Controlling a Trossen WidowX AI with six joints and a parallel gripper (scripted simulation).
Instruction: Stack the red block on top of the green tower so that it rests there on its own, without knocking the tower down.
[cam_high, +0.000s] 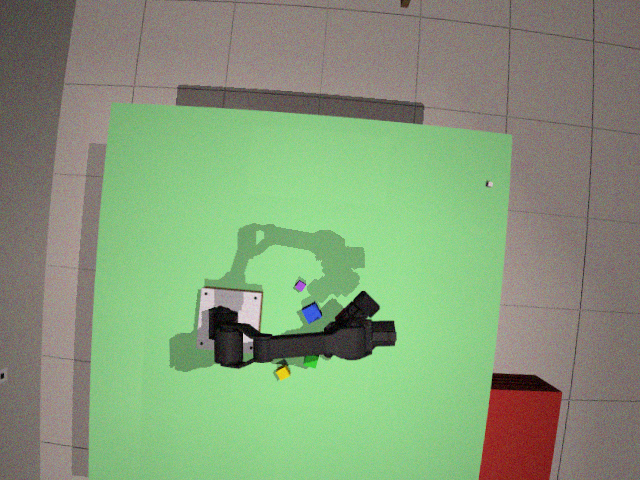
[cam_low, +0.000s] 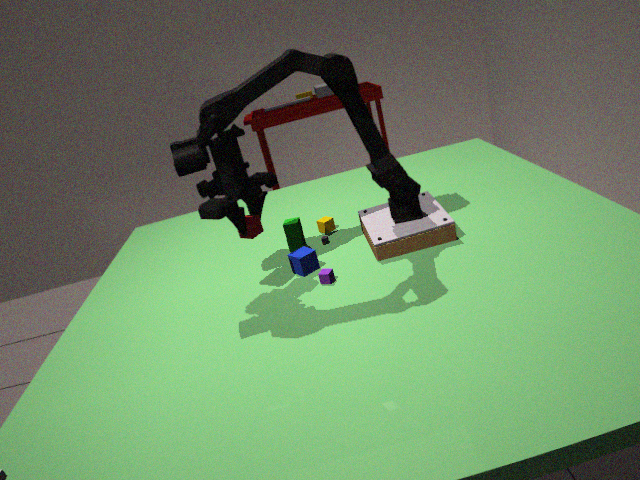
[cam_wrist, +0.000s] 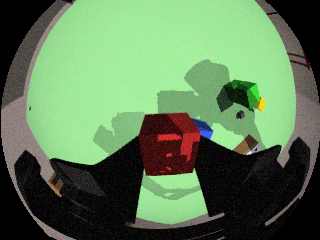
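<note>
The tiny grey block lies 120 mm behind my gripper tip, 160 mm to the right of it and 120 mm below it. Also, from my gripper tip: blue block: 90 mm behind, 30 mm to the right, 100 mm below; small purple block: 140 mm behind, 40 mm to the left, 120 mm below; red block: 10 mm above.
</note>
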